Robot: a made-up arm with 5 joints.
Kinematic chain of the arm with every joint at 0, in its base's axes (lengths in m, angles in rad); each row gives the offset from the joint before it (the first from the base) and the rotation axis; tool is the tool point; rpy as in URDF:
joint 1: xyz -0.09 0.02 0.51 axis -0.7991 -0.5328 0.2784
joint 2: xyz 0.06 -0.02 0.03 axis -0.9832 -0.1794 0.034
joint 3: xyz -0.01 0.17 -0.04 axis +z
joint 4: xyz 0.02 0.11 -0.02 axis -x
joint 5: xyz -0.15 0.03 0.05 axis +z
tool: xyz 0.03 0.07 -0.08 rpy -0.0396 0.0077 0
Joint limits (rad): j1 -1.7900..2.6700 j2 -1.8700..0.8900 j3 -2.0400..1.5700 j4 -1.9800..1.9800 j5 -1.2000..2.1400
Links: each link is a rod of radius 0.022 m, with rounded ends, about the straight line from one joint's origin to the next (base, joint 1, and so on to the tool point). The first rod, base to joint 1, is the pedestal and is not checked.
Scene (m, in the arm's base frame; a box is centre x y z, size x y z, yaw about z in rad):
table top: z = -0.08
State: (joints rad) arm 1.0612 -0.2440 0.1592 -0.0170 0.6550
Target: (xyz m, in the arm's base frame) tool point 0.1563 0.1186 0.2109
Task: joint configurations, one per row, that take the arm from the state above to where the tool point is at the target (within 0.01 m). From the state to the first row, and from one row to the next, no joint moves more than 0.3 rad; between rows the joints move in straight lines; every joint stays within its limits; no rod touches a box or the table.
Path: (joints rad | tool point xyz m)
1: 1.1318 -0.0969 -0.0866 0.0050 0.5446 | -0.1370 0.1975 0.1650
2: 1.2023 0.0501 -0.3324 0.0270 0.4341 | -0.0349 0.1752 0.1451
3: 1.2729 0.1972 -0.5782 0.0491 0.3237 | 0.0673 0.1458 0.1607
4: 1.3434 0.3442 -0.8240 0.0711 0.2132 | 0.1563 0.1186 0.2109

